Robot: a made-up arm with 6 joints. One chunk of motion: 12 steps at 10 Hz.
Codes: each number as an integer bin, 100 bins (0 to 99) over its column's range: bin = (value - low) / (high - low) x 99, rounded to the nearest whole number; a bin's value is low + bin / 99 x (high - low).
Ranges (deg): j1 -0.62..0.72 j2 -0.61..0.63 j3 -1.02..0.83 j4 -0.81..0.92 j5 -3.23..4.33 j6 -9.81..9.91
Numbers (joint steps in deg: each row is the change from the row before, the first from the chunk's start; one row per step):
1: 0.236 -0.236 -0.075 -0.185 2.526 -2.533
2: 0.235 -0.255 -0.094 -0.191 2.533 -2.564
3: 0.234 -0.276 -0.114 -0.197 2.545 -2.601
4: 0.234 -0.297 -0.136 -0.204 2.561 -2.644
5: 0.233 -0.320 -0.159 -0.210 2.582 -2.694
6: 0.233 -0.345 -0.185 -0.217 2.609 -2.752
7: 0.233 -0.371 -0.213 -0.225 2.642 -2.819
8: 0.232 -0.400 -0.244 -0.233 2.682 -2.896
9: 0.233 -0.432 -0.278 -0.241 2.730 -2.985
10: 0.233 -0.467 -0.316 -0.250 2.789 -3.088
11: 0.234 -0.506 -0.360 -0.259 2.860 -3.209
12: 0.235 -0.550 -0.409 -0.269 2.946 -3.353
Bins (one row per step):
1: 63 30 51 36 75 37
2: 63 28 50 35 75 36
3: 63 27 48 35 76 36
4: 63 25 47 35 76 36
5: 63 23 46 34 76 36
6: 63 21 45 34 76 35
7: 63 19 43 33 77 35
8: 63 17 42 33 77 35
9: 63 14 40 33 78 34
10: 63 11 38 32 79 34
11: 63 8 35 32 80 33
12: 63 5 33 31 81 32

